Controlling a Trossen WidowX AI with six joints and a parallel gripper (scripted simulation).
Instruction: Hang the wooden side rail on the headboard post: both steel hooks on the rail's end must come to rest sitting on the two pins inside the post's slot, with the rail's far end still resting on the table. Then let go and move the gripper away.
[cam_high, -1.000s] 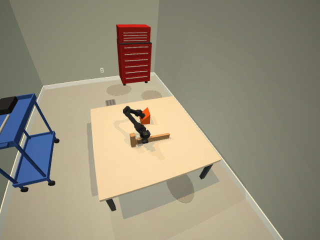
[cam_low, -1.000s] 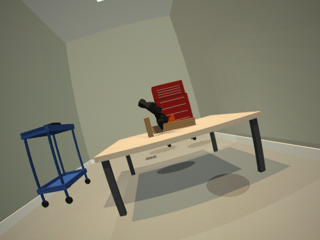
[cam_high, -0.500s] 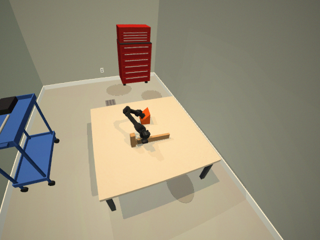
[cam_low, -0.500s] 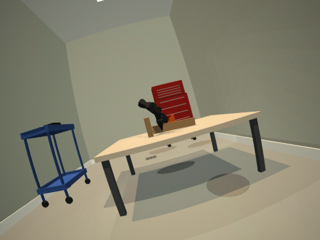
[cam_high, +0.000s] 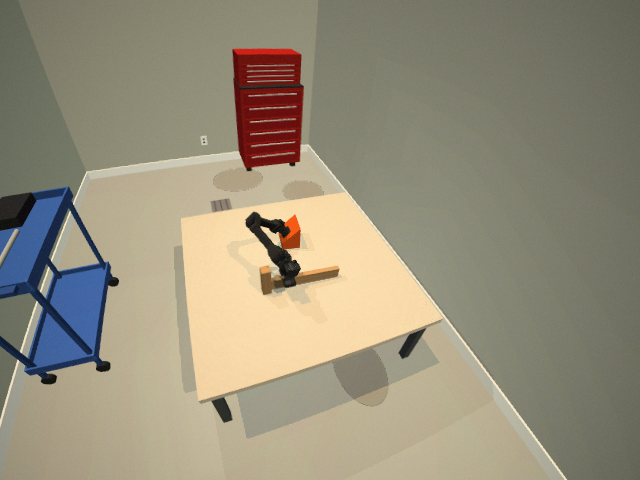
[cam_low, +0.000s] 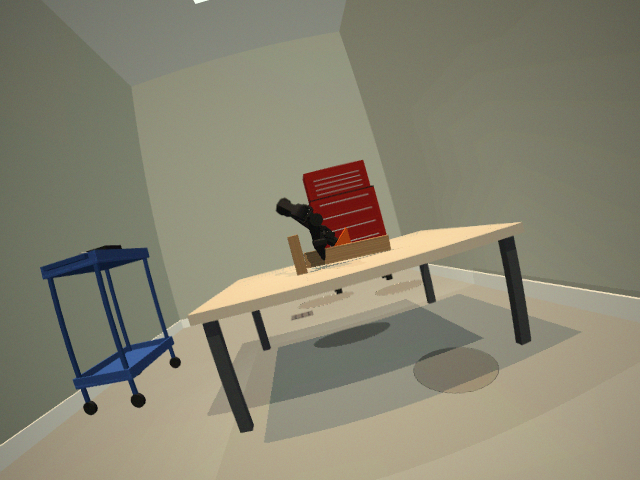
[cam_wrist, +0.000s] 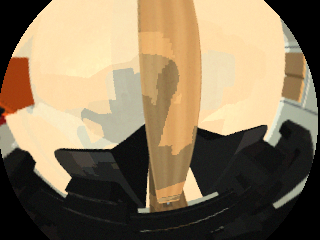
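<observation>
Right now my gripper tip is 110 mm to the left of the upright headboard post and 40 mm below it.
</observation>
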